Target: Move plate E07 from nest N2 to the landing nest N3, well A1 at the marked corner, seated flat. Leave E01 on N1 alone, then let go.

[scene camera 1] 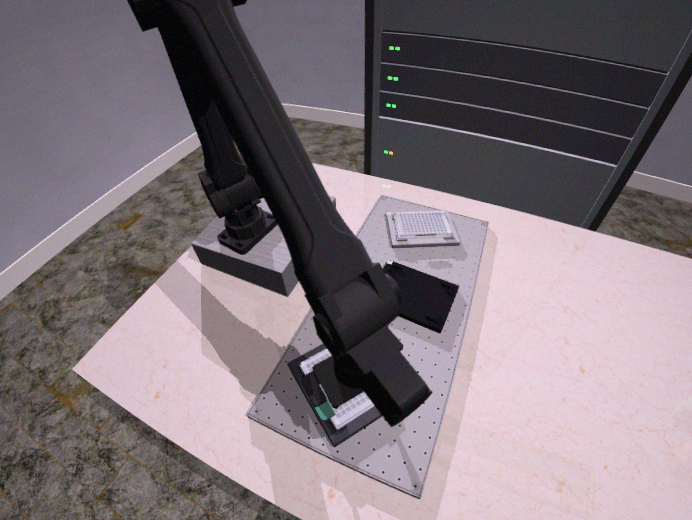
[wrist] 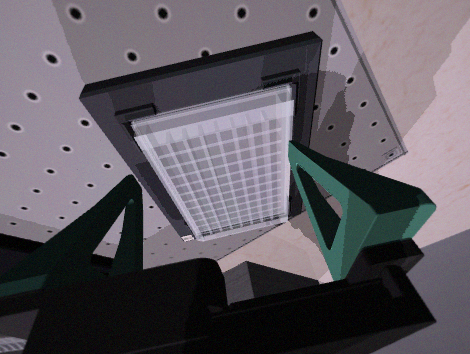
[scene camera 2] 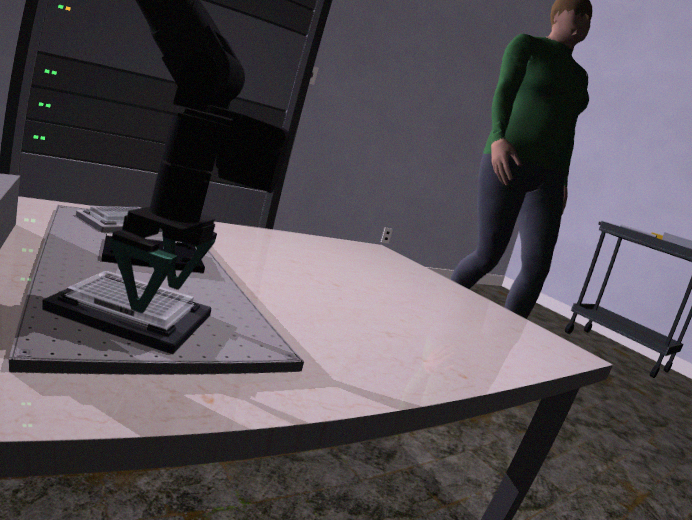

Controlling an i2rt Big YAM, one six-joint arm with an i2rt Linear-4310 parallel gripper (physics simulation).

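Observation:
The clear gridded plate, taken as E07 (scene camera 1: 351,412) (scene camera 2: 100,289) (wrist: 220,170), sits in the near dark nest, taken as N2 (scene camera 1: 342,436) (scene camera 2: 106,325) (wrist: 200,90); no labels are readable. My gripper (scene camera 2: 156,297) (wrist: 212,164) is open and empty over this plate. In the wrist view its right fingertip shows at the plate's right edge, and its left finger stands off the left side; contact cannot be told. The middle dark nest, N3 (scene camera 1: 427,296) (scene camera 2: 111,249), holds no plate and has a white mark at one corner. Plate E01 (scene camera 1: 422,223) (scene camera 2: 114,212) sits on the far pale nest N1 (scene camera 1: 425,243).
The nests stand in a row on a perforated board (scene camera 1: 385,452) (scene camera 2: 268,349). The arm's base block (scene camera 1: 246,265) is beside it. A server rack (scene camera 1: 369,100) stands behind the table. A person in green (scene camera 2: 537,100) and a cart (scene camera 2: 632,233) are beyond the table.

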